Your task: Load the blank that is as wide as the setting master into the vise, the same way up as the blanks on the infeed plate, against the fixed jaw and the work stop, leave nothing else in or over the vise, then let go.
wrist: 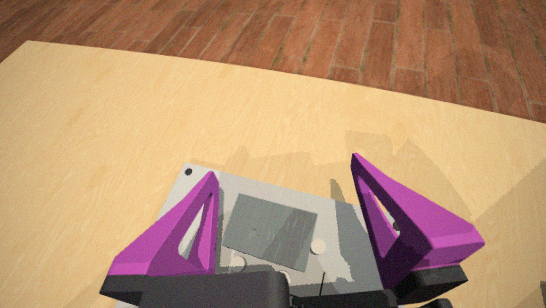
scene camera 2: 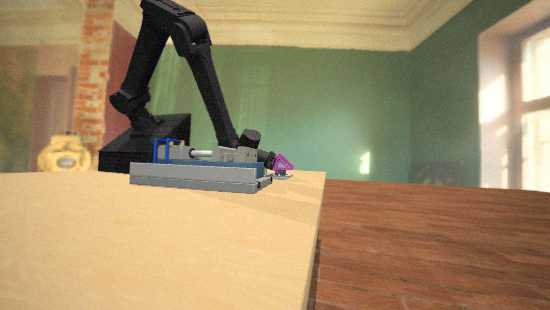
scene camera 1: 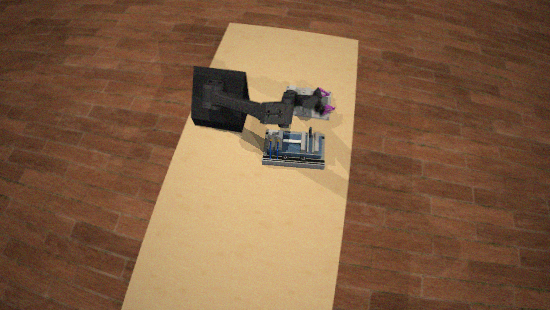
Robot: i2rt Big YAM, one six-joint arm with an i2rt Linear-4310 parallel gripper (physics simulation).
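Where they show: gripper, fingertip midpoint: (wrist: 281, 168) (scene camera 2: 290, 167) (scene camera 1: 332, 101); arm's base at its link origin: (scene camera 2: 148, 128).
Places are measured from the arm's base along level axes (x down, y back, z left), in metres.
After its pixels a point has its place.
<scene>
A grey rectangular blank (wrist: 270, 231) {x 0.147, y -0.535, z 0.145 m} (scene camera 2: 281, 172) {x 0.159, y -0.545, z 0.119 m} lies flat on the pale infeed plate (wrist: 327, 227) {x 0.172, y -0.552, z 0.110 m} (scene camera 2: 286, 176) {x 0.172, y -0.569, z 0.101 m}. My gripper (wrist: 281, 168) {x 0.141, y -0.576, z 0.150 m} (scene camera 1: 330, 100) {x 0.141, y -0.576, z 0.150 m} (scene camera 2: 284, 162) {x 0.141, y -0.576, z 0.150 m} is open and empty, its magenta fingers spread low over the plate on either side of the blank. The near part of the plate is hidden behind the gripper body. The vise (scene camera 1: 293, 156) {x 0.149, y -0.419, z -0.205 m} (scene camera 2: 195, 176) {x 0.153, y -0.446, z -0.245 m} stands beside the plate, with two grey jaws and a light screw. A dark upright piece (scene camera 1: 310, 133) {x 0.086, y -0.482, z -0.101 m} shows near the jaws in the first scene view. I cannot tell which part is the setting master.
Round pale pegs (wrist: 318, 246) {x 0.164, y -0.537, z 0.114 m} stand beside the blank. Blue frames (scene camera 1: 270, 149) {x 0.072, y -0.312, z -0.225 m} (scene camera 2: 161, 150) rise at the vise's end towards the black arm base (scene camera 1: 220, 100) (scene camera 2: 145, 142) {x 0.065, y -0.074, z -0.067 m}. The table edge lies beyond the plate.
</scene>
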